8 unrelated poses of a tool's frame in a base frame.
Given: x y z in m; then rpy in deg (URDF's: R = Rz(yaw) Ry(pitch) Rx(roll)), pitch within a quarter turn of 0, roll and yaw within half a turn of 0.
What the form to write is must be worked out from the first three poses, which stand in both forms.
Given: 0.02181 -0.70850 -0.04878 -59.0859 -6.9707 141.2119
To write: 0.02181 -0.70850 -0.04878 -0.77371 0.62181 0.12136 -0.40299 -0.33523 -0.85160
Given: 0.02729 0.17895 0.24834 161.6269 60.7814 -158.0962
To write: 0.02729 0.17895 0.24834 -0.45290 -0.18210 -0.87276 -0.60927 0.77789 0.15386
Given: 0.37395 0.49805 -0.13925 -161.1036 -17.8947 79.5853
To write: 0.37395 0.49805 -0.13925 0.17203 0.93594 0.30727 0.94851 -0.07316 -0.30819
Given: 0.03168 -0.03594 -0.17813 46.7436 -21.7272 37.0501
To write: 0.03168 -0.03594 -0.17813 0.74141 0.55971 0.37019 -0.62806 0.38447 0.67655
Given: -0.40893 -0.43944 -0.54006 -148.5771 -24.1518 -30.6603
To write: -0.40893 -0.43944 -0.54006 0.78491 -0.46531 0.40916 -0.25167 -0.84283 -0.47571
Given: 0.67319 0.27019 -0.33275 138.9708 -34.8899 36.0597
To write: 0.67319 0.27019 -0.33275 0.66310 0.48282 0.57200 0.14050 -0.83086 0.53845
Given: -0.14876 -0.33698 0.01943 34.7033 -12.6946 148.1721
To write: -0.14876 -0.33698 0.01943 -0.82887 0.51448 0.21975 -0.32726 -0.76448 0.55541
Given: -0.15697 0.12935 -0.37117 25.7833 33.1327 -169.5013
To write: -0.15697 0.12935 -0.37117 -0.82339 -0.15259 -0.54658 -0.06969 -0.92869 0.36425
